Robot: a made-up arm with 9 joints. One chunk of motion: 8 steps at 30 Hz.
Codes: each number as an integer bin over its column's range. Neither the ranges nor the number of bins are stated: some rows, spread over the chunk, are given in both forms.
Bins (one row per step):
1: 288 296 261 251 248 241
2: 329 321 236 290 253 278
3: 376 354 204 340 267 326
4: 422 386 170 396 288 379
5: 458 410 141 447 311 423
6: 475 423 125 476 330 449
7: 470 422 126 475 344 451
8: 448 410 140 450 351 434
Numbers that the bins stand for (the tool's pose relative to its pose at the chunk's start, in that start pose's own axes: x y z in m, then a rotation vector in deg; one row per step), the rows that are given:
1: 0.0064 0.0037 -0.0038 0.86 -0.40 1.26
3: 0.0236 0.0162 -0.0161 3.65 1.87 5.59
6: 0.0430 0.0311 -0.0331 7.90 9.39 11.85
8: 0.0377 0.0283 -0.0299 7.09 11.90 11.08
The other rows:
2: 0.0144 0.0091 -0.0092 2.08 0.20 3.14
4: 0.0326 0.0231 -0.0234 5.40 4.38 8.28
5: 0.0396 0.0283 -0.0296 7.00 7.13 10.52
7: 0.0420 0.0308 -0.0329 7.87 11.06 11.95

